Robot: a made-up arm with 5 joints. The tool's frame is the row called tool.
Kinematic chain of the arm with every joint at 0, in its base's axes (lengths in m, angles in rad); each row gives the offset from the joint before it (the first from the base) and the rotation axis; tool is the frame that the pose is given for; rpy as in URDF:
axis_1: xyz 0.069 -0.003 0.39 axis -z
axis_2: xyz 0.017 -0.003 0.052 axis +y
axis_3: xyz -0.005 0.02 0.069 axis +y
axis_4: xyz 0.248 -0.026 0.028 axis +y
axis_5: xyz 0.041 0 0.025 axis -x
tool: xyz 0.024 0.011 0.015 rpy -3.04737 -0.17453 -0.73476
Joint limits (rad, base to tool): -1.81..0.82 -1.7..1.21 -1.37..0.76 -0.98..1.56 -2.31..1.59
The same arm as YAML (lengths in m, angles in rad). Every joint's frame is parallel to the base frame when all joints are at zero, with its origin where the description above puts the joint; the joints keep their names.
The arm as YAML. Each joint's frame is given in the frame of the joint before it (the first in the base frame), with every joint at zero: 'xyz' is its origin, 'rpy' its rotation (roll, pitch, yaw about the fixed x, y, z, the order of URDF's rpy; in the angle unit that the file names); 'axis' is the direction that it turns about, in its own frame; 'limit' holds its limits. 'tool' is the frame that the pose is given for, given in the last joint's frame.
units:
  length: m
  angle: rad
joints:
  - name: axis_1
    type: revolute
    origin:
      xyz: [0.069, -0.003, 0.39]
      rpy: [0.0, 0.0, 0.0]
    axis: [0.0, 0.0, -1.0]
    limit:
      lower: -1.81
      upper: 0.82
  - name: axis_2
    type: revolute
    origin:
      xyz: [0.017, -0.003, 0.052]
      rpy: [0.0, 0.0, 0.0]
    axis: [0.0, 1.0, 0.0]
    limit:
      lower: -1.7
      upper: 1.21
  - name: axis_3
    type: revolute
    origin:
      xyz: [-0.005, 0.02, 0.069]
      rpy: [0.0, 0.0, 0.0]
    axis: [0.0, 1.0, 0.0]
    limit:
      lower: -1.37
      upper: 0.76
  - name: axis_4
    type: revolute
    origin:
      xyz: [0.248, -0.026, 0.028]
      rpy: [0.0, 0.0, 0.0]
    axis: [0.0, 1.0, 0.0]
    limit:
      lower: -0.98
      upper: 1.56
  - name: axis_5
    type: revolute
    origin:
      xyz: [0.041, 0.0, 0.025]
      rpy: [0.0, 0.0, 0.0]
    axis: [-1.0, 0.0, 0.0]
    limit:
      lower: -2.31
      upper: 1.59
tool:
  origin:
    xyz: [0.024, 0.011, 0.015]
    rpy: [-3.0474, -0.1745, -0.7348]

